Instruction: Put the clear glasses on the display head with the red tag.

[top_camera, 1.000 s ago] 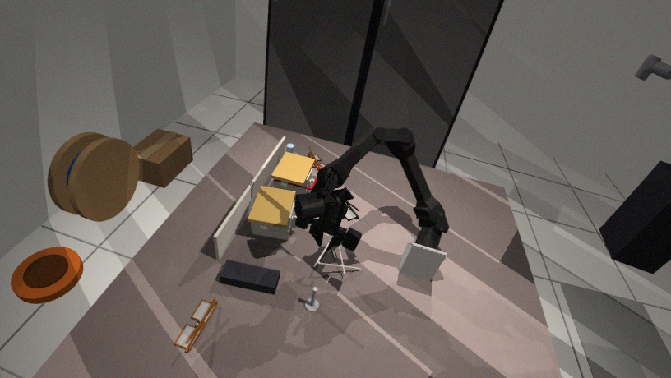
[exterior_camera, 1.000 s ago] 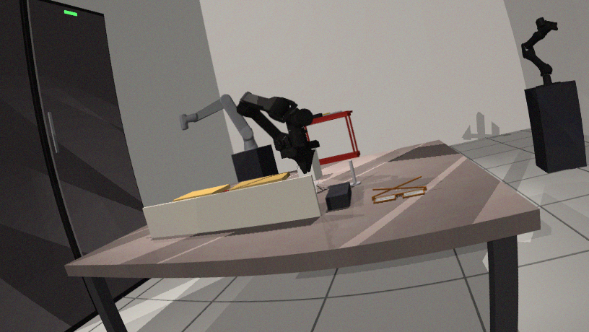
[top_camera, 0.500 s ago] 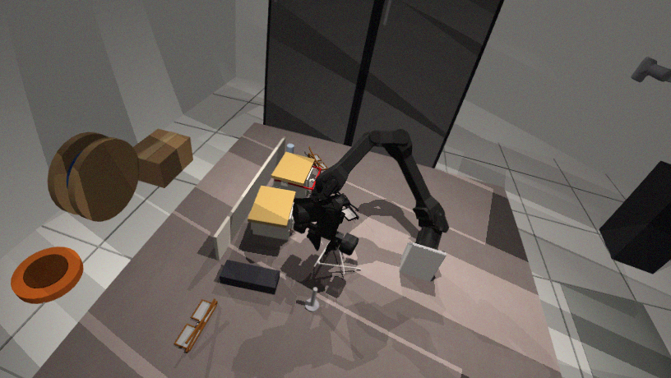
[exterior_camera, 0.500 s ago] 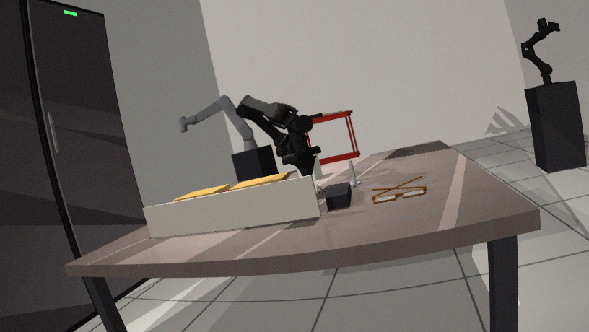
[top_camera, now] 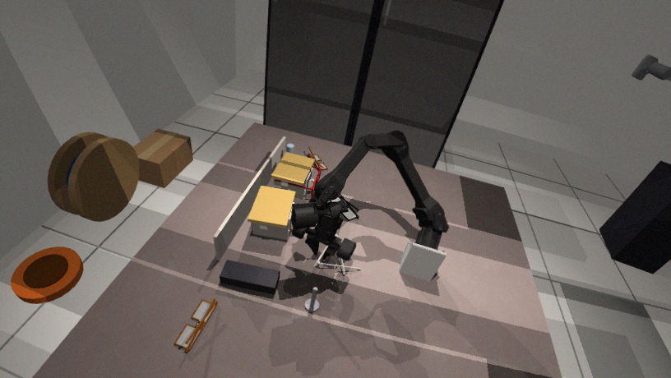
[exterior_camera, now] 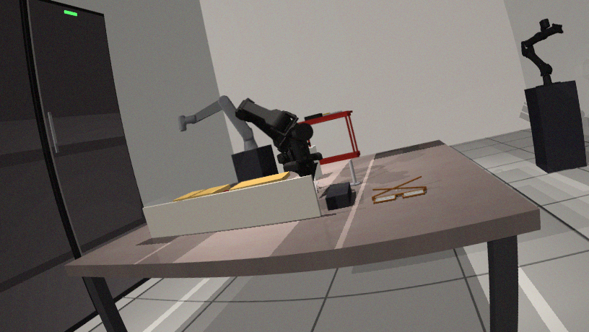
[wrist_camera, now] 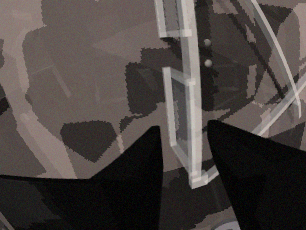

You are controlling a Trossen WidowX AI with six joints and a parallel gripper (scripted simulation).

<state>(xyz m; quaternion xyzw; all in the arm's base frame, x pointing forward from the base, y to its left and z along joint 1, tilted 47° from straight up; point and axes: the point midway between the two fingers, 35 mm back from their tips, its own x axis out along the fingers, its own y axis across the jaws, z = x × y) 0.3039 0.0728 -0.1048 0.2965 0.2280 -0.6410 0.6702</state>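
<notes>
Now: the small metal post 15 cm to the left of my gripper tip, 4 cm behind it and 1 cm below it. Also, from my gripper tip: dark box: 16 cm to the left, 16 cm ahead, 1 cm below; white panel: 32 cm ahead, 16 cm to the right, 2 cm above.
</notes>
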